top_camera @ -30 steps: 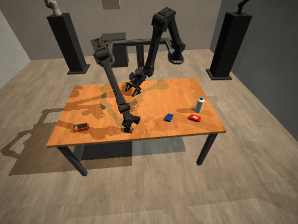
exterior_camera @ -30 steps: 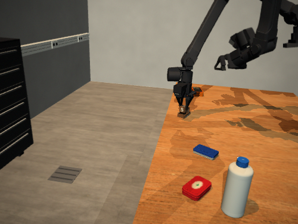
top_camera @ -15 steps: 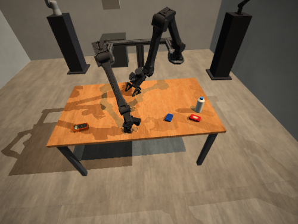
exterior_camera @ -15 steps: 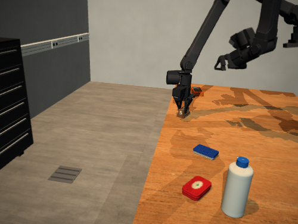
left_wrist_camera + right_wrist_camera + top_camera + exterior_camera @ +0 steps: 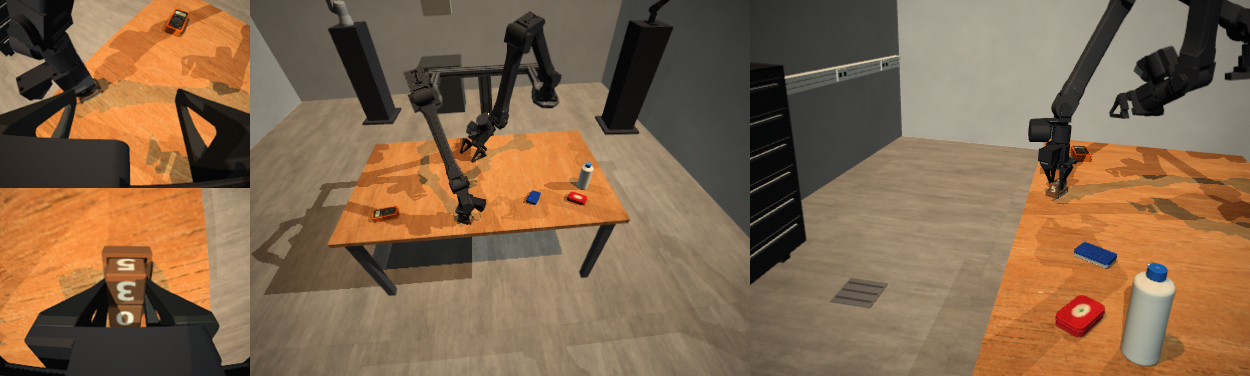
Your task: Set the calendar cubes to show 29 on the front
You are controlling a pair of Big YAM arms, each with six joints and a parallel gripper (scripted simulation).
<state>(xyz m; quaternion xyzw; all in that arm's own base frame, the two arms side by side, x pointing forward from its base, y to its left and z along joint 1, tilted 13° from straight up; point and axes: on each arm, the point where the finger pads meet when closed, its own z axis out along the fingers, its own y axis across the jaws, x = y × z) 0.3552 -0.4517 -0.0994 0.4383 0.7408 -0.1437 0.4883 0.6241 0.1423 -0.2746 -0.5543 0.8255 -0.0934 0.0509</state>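
Now: the cube 1 cm below my right hand. The rest, counted from my right hand: brown calendar tray (1 cm to the right, 2 cm below); red tin (11 cm behind, 60 cm to the left, 2 cm below); blue block (14 cm behind, 36 cm to the left, 2 cm below).
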